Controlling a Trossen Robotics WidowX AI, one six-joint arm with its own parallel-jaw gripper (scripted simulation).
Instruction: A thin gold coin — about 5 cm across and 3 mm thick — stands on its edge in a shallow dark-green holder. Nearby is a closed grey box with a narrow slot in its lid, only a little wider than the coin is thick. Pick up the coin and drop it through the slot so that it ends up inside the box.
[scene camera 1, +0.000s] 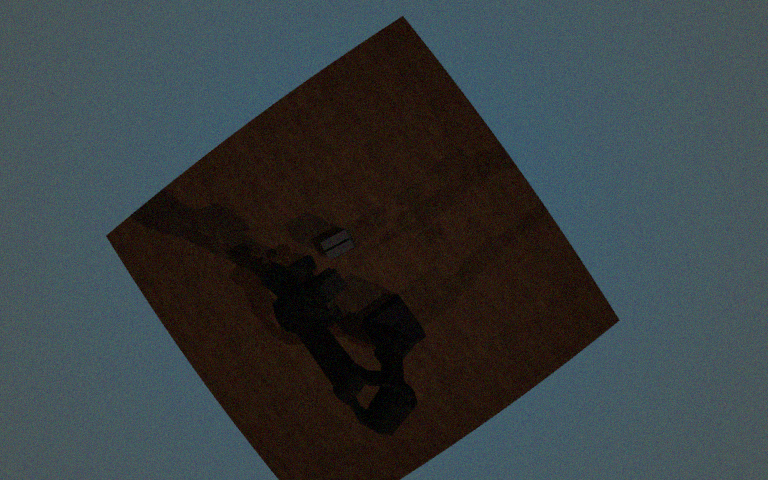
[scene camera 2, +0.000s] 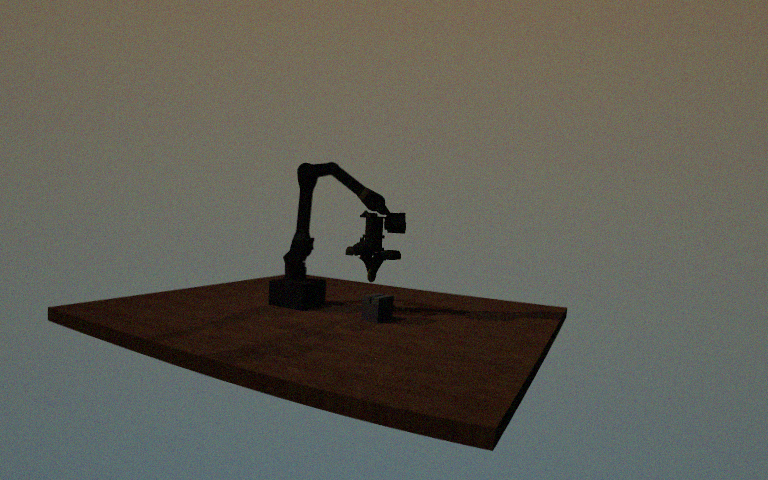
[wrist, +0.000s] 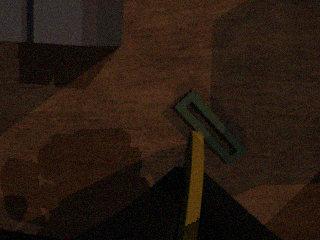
Note:
The gripper (scene camera 2: 371, 279) carries a gold coin.
The gripper shows as well in the wrist view (wrist: 186, 178).

